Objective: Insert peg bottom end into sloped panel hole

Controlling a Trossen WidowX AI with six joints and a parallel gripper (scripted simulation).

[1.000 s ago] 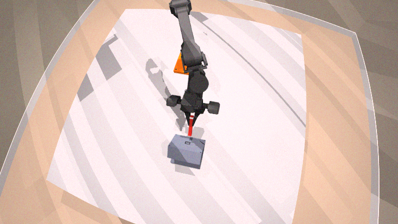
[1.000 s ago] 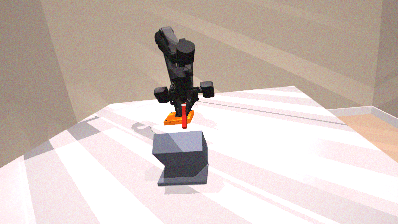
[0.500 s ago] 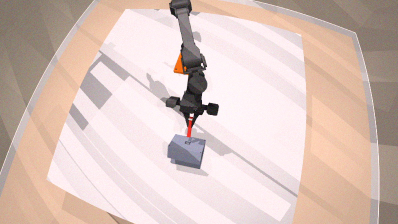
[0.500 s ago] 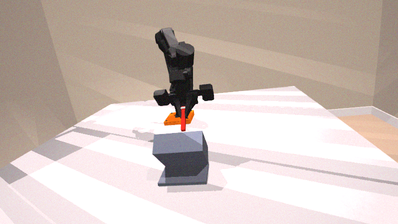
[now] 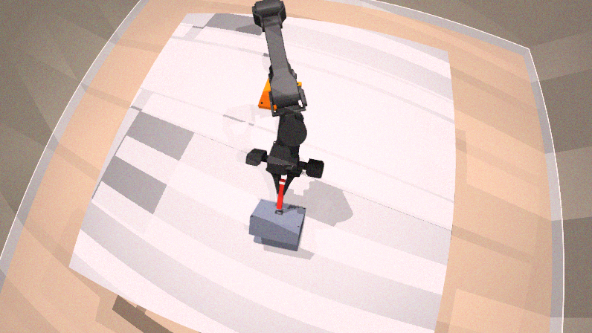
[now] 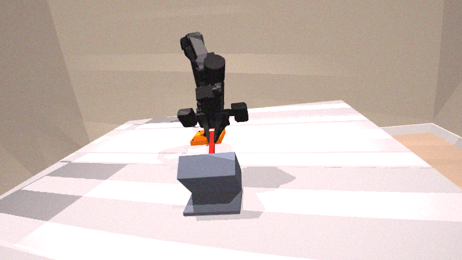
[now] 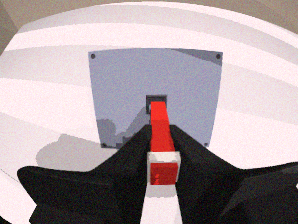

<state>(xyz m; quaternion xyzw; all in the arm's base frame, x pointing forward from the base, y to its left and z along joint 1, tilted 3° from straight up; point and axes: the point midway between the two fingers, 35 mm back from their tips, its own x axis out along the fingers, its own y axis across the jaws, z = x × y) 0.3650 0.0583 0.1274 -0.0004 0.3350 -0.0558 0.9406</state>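
Right now the sloped panel is 6 cm below my gripper tip, 6 cm ahead of it and 1 cm to the right of it. Round my gripper tip: red peg: 1 cm behind, 1 cm above; then flat foot: 12 cm below, 8 cm ahead, 1 cm to the right.
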